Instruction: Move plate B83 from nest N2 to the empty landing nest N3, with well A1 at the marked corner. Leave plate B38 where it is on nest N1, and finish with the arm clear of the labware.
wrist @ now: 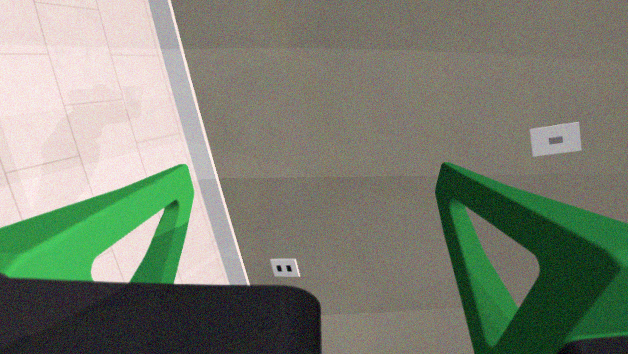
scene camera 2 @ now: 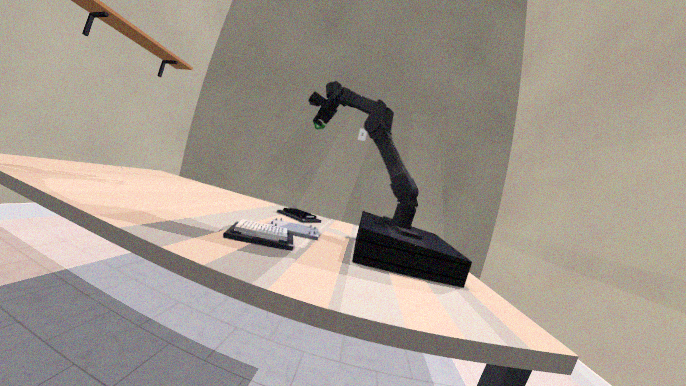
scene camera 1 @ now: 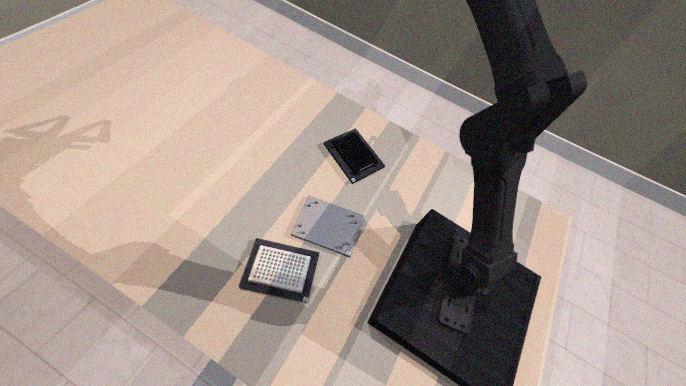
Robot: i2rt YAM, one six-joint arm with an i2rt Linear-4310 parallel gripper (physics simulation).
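A white many-welled plate [scene camera 1: 279,268] [scene camera 2: 261,228] sits on a dark nest [scene camera 1: 311,272] [scene camera 2: 260,242]. A black plate [scene camera 1: 354,152] [scene camera 2: 298,213] sits on another dark nest [scene camera 1: 350,173] [scene camera 2: 314,219]. Between them lies an empty blue-grey nest [scene camera 1: 325,225] [scene camera 2: 305,230] with small pins near its corners and a small pale mark at one corner. No plate or nest labels are readable, nor is well A1. My gripper [scene camera 2: 319,125] [wrist: 314,177] is open, its green fingers wide apart with nothing between them. It hangs high above the table, well clear of both plates.
The black arm base [scene camera 1: 400,320] [scene camera 2: 410,257] stands on the wooden table [scene camera 1: 125,125] [scene camera 2: 280,285], beside the nests. A wall shelf [scene camera 2: 135,35] is at upper left in scene camera 2. The wrist view shows floor, wall, an outlet [wrist: 285,268] and a wall plate [wrist: 542,142].
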